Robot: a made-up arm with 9 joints. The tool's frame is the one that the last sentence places.
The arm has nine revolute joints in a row. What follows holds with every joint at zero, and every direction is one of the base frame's.
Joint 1 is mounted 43.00 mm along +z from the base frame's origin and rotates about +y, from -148.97 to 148.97 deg.
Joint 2 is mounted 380.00 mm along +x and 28.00 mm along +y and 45.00 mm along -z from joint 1 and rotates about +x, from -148.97 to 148.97 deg.
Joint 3 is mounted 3.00 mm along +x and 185.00 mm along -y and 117.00 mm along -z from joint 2 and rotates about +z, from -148.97 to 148.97 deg.
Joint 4 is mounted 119.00 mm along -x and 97.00 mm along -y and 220.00 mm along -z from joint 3 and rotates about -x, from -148.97 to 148.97 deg.
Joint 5 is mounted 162.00 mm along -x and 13.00 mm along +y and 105.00 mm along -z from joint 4 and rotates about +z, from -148.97 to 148.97 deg.
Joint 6 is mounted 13.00 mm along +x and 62.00 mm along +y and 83.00 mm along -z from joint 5 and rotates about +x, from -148.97 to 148.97 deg.
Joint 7 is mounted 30.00 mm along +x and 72.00 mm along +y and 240.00 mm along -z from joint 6 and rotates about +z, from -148.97 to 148.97 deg.
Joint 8 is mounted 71.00 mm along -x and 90.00 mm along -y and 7.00 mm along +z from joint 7 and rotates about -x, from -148.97 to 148.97 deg.
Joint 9 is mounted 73.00 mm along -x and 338.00 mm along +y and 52.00 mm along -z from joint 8 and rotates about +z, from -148.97 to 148.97 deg.
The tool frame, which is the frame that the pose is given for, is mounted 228.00 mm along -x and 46.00 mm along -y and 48.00 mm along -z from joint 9; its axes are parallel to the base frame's.
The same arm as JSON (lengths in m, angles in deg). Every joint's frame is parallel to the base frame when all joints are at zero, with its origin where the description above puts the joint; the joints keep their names.
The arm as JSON. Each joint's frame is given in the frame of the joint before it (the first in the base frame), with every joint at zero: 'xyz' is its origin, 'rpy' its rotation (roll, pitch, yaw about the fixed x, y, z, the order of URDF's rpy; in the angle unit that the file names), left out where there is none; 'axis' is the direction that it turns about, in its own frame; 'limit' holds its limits. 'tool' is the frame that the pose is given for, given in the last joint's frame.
{
  "units": {
    "length": "m",
    "angle": "deg"
  },
  "joints": [
    {
      "name": "joint 1",
      "type": "revolute",
      "origin": {
        "xyz": [
          0.0,
          0.0,
          0.043
        ]
      },
      "axis": "+y",
      "limit": {
        "lower": -148.97,
        "upper": 148.97
      }
    },
    {
      "name": "joint 2",
      "type": "revolute",
      "origin": {
        "xyz": [
          0.38,
          0.028,
          -0.045
        ]
      },
      "axis": "+x",
      "limit": {
        "lower": -148.97,
        "upper": 148.97
      }
    },
    {
      "name": "joint 3",
      "type": "revolute",
      "origin": {
        "xyz": [
          0.003,
          -0.185,
          -0.117
        ]
      },
      "axis": "+z",
      "limit": {
        "lower": -148.97,
        "upper": 148.97
      }
    },
    {
      "name": "joint 4",
      "type": "revolute",
      "origin": {
        "xyz": [
          -0.119,
          -0.097,
          -0.22
        ]
      },
      "axis": "-x",
      "limit": {
        "lower": -148.97,
        "upper": 148.97
      }
    },
    {
      "name": "joint 5",
      "type": "revolute",
      "origin": {
        "xyz": [
          -0.162,
          0.013,
          -0.105
        ]
      },
      "axis": "+z",
      "limit": {
        "lower": -148.97,
        "upper": 148.97
      }
    },
    {
      "name": "joint 6",
      "type": "revolute",
      "origin": {
        "xyz": [
          0.013,
          0.062,
          -0.083
        ]
      },
      "axis": "+x",
      "limit": {
        "lower": -148.97,
        "upper": 148.97
      }
    },
    {
      "name": "joint 7",
      "type": "revolute",
      "origin": {
        "xyz": [
          0.03,
          0.072,
          -0.24
        ]
      },
      "axis": "+z",
      "limit": {
        "lower": -148.97,
        "upper": 148.97
      }
    },
    {
      "name": "joint 8",
      "type": "revolute",
      "origin": {
        "xyz": [
          -0.071,
          -0.09,
          0.007
        ]
      },
      "axis": "-x",
      "limit": {
        "lower": -148.97,
        "upper": 148.97
      }
    },
    {
      "name": "joint 9",
      "type": "revolute",
      "origin": {
        "xyz": [
          -0.073,
          0.338,
          -0.052
        ]
      },
      "axis": "+z",
      "limit": {
        "lower": -148.97,
        "upper": 148.97
      }
    }
  ],
  "tool": {
    "origin": {
      "xyz": [
        -0.228,
        -0.046,
        -0.048
      ]
    }
  }
}

